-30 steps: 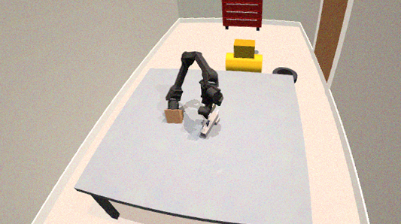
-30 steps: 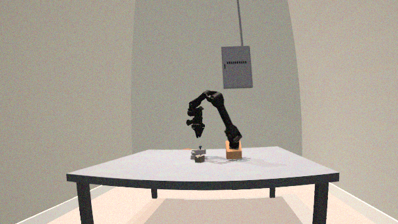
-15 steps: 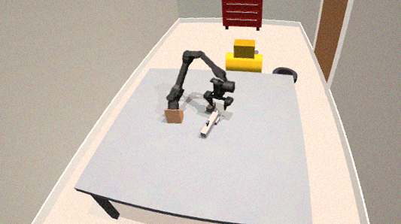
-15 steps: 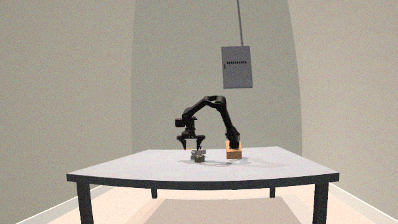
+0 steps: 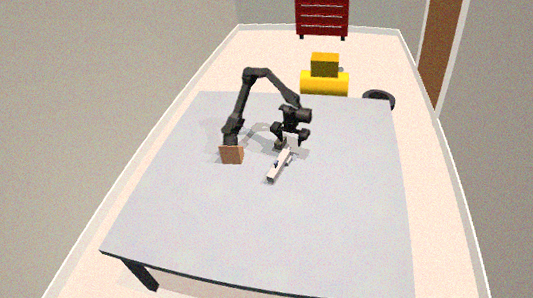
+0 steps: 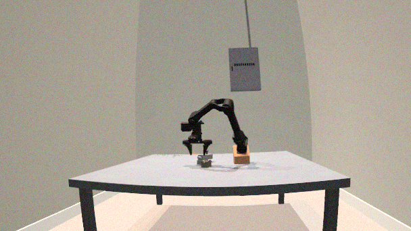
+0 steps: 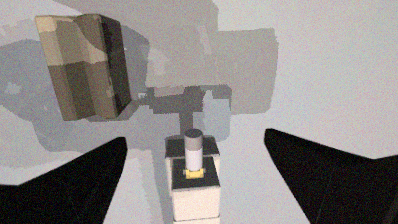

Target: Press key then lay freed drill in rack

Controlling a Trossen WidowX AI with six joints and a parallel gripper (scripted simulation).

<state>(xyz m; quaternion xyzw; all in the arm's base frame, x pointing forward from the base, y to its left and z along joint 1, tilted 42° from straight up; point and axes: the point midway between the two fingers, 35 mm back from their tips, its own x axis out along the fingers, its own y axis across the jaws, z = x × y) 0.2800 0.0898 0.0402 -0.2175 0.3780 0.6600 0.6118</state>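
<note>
Right now my gripper tip is 70 mm to the left of the drill, 20 mm above it and 10 mm past it. Also, from my gripper tip: dark key: 150 mm to the right, 30 mm behind, 20 mm below; holder block: 70 mm behind, 50 mm to the left, 50 mm below.
</note>
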